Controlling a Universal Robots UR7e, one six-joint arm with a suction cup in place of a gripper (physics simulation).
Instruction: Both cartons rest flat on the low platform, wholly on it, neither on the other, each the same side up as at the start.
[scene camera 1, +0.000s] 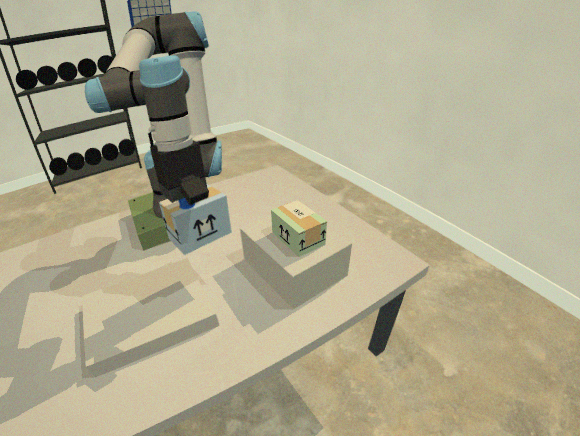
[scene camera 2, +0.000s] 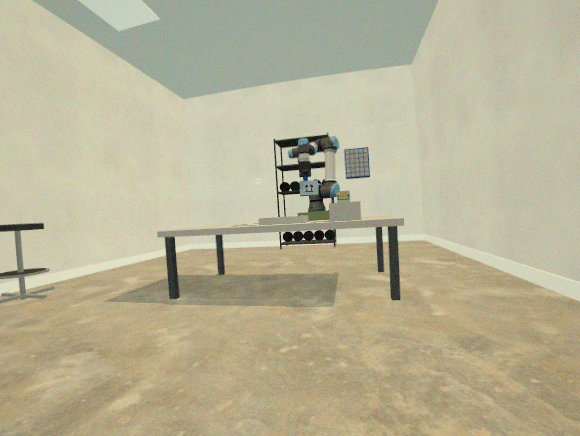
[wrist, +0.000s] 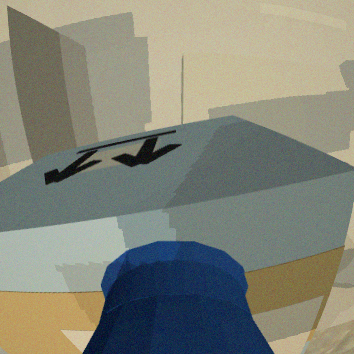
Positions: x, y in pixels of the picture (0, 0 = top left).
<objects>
a low platform (wrist: 299, 100): on the table
</objects>
